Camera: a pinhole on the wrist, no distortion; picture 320 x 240 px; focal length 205.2 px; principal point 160.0 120.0 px. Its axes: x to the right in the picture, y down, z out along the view. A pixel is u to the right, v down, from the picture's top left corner.
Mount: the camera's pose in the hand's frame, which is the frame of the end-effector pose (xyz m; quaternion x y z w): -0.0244 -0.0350 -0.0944 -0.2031 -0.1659 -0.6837 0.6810
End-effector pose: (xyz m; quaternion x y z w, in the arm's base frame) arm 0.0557 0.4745 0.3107 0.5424 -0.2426 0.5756 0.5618
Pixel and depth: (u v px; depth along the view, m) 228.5 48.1 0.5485
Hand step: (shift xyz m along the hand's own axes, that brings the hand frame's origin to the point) -0.1861 0.0863 0.4804
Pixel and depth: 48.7 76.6 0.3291
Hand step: -0.0787 0.2861 0.1030
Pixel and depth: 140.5 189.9 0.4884
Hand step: 0.1666 0.2481 0.2952
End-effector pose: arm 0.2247 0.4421 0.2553 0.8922 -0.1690 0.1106 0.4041
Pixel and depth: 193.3 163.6 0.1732
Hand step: 0.0216 0.0273 0.0673
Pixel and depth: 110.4 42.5 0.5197
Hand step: -0.1948 0.3386 0.3003
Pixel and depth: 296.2 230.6 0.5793
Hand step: 0.3212 -0.0809 0.5833
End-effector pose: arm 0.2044 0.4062 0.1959 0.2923 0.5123 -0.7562 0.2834
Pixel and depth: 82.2 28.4 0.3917
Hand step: -0.1802 0.2935 0.1773
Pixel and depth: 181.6 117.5 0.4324
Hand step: -0.0068 0.1435 0.3017
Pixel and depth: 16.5 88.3 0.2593
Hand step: -0.0528 0.2529 0.0399
